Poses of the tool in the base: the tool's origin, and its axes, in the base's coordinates. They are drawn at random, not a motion.
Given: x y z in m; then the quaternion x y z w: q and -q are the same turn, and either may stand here.
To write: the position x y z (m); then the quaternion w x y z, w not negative. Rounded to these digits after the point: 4 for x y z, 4 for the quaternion.
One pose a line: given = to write
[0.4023, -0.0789, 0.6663, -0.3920, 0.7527, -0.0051, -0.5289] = [0.4023, -0.0789, 0.6663, 0.5289, 0.3920, -0.7527, 0.0051]
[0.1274, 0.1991, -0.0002, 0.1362, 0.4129, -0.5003, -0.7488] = [0.1274, 0.1991, -0.0002, 0.7488, -0.1362, -0.4129, 0.5003]
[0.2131, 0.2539, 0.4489, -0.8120, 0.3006, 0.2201, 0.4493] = [0.2131, 0.2539, 0.4489, 0.4493, -0.8120, 0.3006, 0.2201]
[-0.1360, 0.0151, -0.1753, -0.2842, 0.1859, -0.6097, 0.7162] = [-0.1360, 0.0151, -0.1753, 0.7162, -0.2842, 0.1859, -0.6097]
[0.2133, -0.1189, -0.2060, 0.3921, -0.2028, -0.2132, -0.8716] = [0.2133, -0.1189, -0.2060, 0.8716, -0.3921, 0.2028, 0.2132]
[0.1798, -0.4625, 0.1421, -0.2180, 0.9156, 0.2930, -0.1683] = [0.1798, -0.4625, 0.1421, 0.1683, 0.2180, -0.9156, -0.2930]
